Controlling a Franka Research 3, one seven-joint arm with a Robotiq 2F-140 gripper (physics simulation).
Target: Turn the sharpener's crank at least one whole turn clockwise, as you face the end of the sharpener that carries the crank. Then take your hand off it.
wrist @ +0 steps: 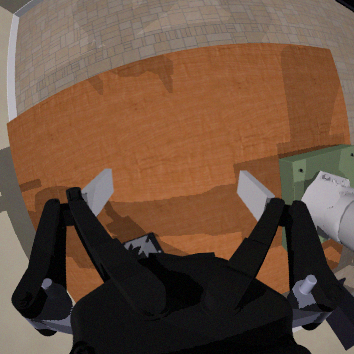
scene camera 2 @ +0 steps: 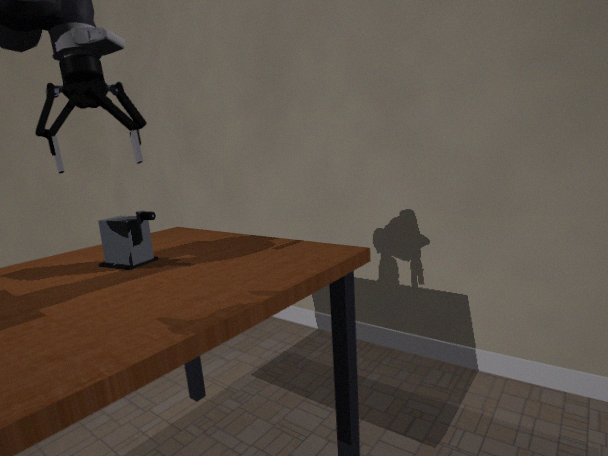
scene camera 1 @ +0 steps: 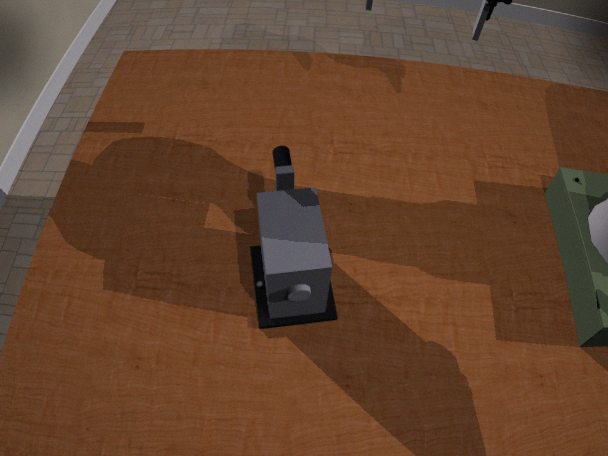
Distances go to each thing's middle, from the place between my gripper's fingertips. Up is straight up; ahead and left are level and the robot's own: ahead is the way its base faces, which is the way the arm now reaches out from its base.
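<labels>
Position of my gripper relative to the grey sharpener (scene camera 1: pixel 292 268): 11 cm short of it, 26 cm to the right of it, 20 cm above it.
</labels>
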